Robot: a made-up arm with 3 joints.
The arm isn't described. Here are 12 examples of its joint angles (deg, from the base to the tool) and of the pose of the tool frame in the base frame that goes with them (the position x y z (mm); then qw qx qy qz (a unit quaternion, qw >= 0)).
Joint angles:
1: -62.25 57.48 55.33
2: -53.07 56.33 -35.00
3: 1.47 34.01 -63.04
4: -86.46 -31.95 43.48
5: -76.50 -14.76 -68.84
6: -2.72 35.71 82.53
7: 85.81 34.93 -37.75
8: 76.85 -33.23 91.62
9: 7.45 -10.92 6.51
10: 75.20 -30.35 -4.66
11: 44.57 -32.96 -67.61
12: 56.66 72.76 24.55
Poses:
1: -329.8 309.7 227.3 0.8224 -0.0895 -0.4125 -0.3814
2: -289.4 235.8 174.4 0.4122 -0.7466 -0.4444 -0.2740
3: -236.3 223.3 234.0 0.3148 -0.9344 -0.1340 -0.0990
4: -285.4 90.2 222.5 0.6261 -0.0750 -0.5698 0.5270
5: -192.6 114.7 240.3 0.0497 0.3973 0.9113 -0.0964
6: -179.6 321.7 329.3 0.7563 0.0263 -0.1417 -0.6381
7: -88.5 184.0 230.0 0.3650 -0.6968 0.5540 -0.2728
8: -134.3 144.6 352.8 0.6813 0.2150 0.1196 -0.6894
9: -226.6 228.3 241.2 0.7785 -0.4896 -0.3348 -0.2055
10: -172.5 180.8 247.7 0.7510 -0.5375 0.0250 -0.3827
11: -211.9 101.8 230.4 0.4441 -0.8357 -0.3215 0.0316
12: 11.8 170.6 223.6 0.1845 -0.4986 0.3689 -0.7624
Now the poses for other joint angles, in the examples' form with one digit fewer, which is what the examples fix.
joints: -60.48 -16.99 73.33
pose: -336 156 261 0.912 0.004 -0.330 0.241
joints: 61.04 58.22 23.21
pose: -1 182 231 0.276 -0.502 0.353 -0.740
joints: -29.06 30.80 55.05
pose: -270 314 266 0.850 -0.158 -0.308 -0.398
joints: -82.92 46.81 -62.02
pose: -292 130 168 0.148 -0.696 -0.688 -0.142
